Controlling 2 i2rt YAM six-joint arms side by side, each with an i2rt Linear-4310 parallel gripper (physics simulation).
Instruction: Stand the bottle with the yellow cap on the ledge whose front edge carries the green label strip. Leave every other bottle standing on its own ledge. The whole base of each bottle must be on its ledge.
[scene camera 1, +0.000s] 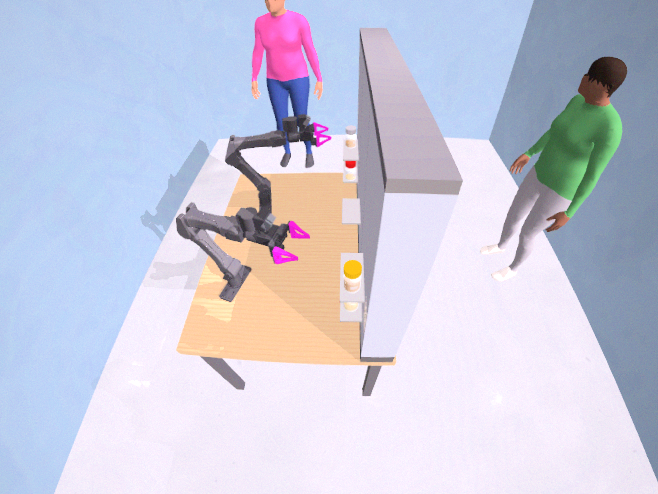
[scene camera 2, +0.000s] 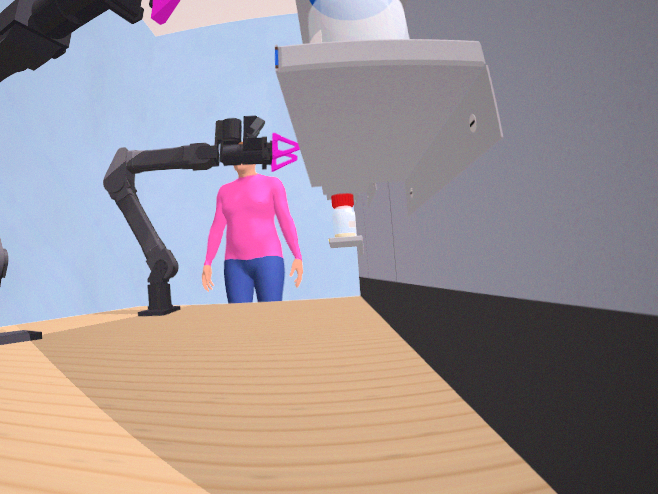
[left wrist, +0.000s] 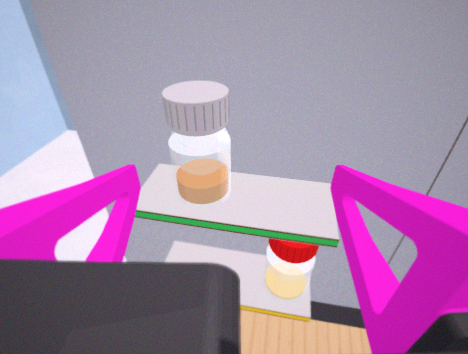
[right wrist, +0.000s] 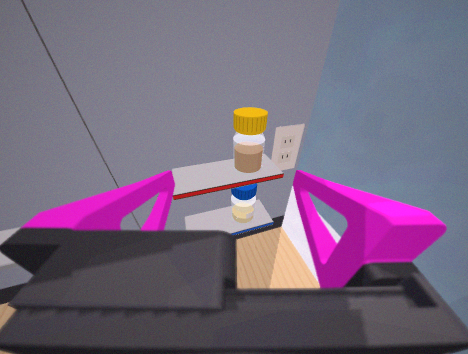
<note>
I see my left gripper (scene camera 2: 298, 152), my right gripper (scene camera 1: 304, 247), a red-capped bottle (scene camera 2: 344, 224), a grey-capped bottle (left wrist: 197, 112) and a yellow-capped bottle (right wrist: 249, 123).
The red-capped bottle also shows in the left wrist view (left wrist: 288, 266). My left gripper shows as well in the left wrist view (left wrist: 235, 176). My right gripper is seen too in the right wrist view (right wrist: 233, 177). The right wrist view does not show the red-capped bottle: it is out of frame. The right wrist view misses the grey-capped bottle: it is out of frame.
</note>
